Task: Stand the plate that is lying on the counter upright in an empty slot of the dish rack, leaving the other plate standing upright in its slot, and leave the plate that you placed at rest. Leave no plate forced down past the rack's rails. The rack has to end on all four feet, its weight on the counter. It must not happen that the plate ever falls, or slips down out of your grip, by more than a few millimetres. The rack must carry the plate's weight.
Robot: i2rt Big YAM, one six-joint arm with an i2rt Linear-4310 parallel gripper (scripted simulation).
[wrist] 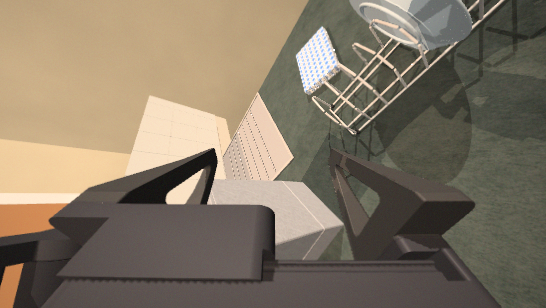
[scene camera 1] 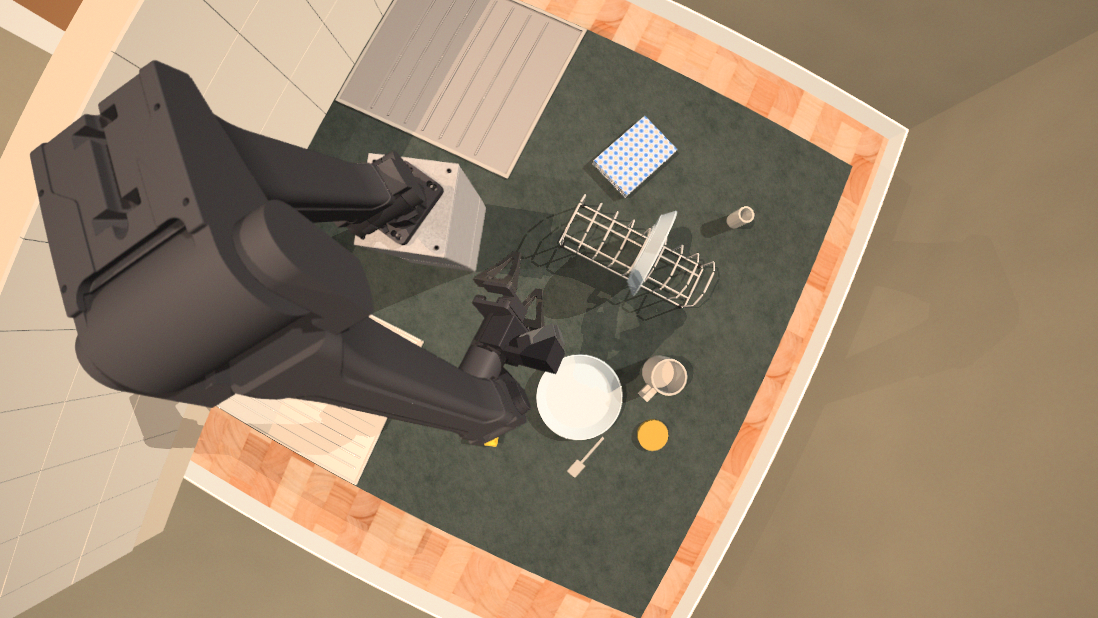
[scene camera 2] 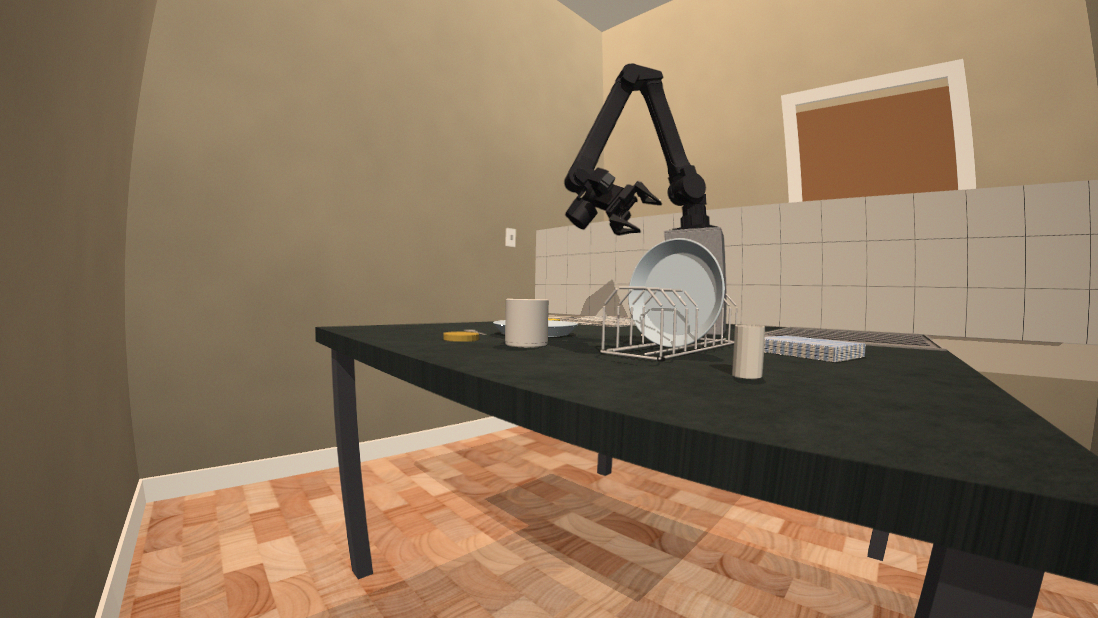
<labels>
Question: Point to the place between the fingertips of my gripper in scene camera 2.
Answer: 650,216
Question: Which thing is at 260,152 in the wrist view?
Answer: A drain board.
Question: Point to a mug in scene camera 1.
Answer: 669,377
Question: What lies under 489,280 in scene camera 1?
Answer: My gripper.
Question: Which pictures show the mug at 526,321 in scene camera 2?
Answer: Scene camera 1 and scene camera 2 only.
</labels>
